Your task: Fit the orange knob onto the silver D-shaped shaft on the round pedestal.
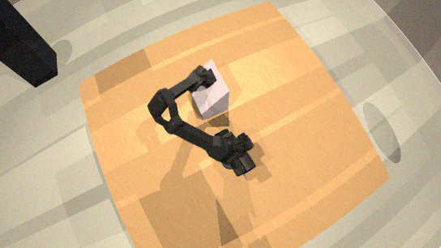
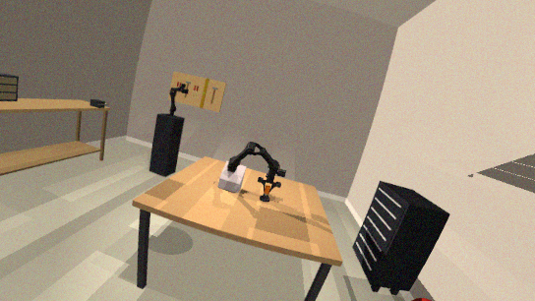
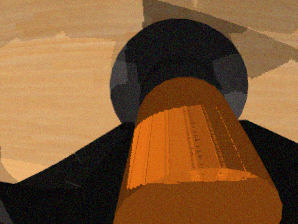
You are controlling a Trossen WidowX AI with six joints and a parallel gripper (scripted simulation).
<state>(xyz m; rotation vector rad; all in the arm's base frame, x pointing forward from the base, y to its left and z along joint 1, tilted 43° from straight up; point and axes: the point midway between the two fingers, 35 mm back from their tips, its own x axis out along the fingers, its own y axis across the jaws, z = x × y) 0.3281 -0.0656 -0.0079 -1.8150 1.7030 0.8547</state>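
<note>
My gripper tip is 3 cm below the orange knob. Round my gripper tip: dark round pedestal (4 cm below).
</note>
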